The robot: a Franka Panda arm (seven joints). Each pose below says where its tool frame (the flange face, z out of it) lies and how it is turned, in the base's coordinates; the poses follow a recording.
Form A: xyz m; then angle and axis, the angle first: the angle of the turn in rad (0 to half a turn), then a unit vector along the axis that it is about.
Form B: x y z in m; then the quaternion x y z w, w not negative. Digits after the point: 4 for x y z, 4 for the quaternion.
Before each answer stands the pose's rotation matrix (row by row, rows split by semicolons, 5 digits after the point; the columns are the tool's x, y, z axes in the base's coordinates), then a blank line. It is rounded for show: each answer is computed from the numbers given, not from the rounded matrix.
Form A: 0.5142, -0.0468, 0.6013, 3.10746, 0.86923, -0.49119, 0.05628
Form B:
0.51127 -0.85559 0.08105; -0.85175 -0.51702 -0.08494; 0.11457 -0.02561 -0.99308

0.5142, -0.0468, 0.6013, 0.8691, -0.4911, 0.0563, 0.0171
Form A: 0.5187, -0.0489, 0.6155, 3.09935, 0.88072, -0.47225, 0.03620
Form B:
0.55154 -0.83300 0.04379; -0.82994 -0.55327 -0.07137; 0.08368 0.00302 -0.99649

0.5187, -0.0489, 0.6155, 0.8805, -0.4721, 0.0362, 0.0211
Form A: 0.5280, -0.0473, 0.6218, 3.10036, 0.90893, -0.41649, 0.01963
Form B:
0.65245 -0.75761 0.01850; -0.75599 -0.65237 -0.05381; 0.05284 0.02112 -0.99838

0.5280, -0.0473, 0.6218, 0.9087, -0.4164, 0.0196, 0.0206
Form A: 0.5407, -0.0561, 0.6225, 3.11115, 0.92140, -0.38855, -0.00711
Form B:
0.69803 -0.71564 -0.02493; -0.71607 -0.69766 -0.02252; -0.00127 0.03357 -0.99944

0.5407, -0.0561, 0.6225, 0.9213, -0.3885, -0.0071, 0.0152
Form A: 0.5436, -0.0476, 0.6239, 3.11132, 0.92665, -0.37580, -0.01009
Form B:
0.71741 -0.69600 -0.03007; -0.69661 -0.71716 -0.02047; -0.00732 0.03563 -0.99934

0.5436, -0.0476, 0.6239, 0.9265, -0.3758, -0.0101, 0.0151
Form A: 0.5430, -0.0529, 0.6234, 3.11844, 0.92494, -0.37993, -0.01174
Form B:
0.71107 -0.70246 -0.03051; -0.70300 -0.71108 -0.01249; -0.01292 0.03033 -0.99946

0.5430, -0.0529, 0.6234, 0.9249, -0.3799, -0.0117, 0.0116
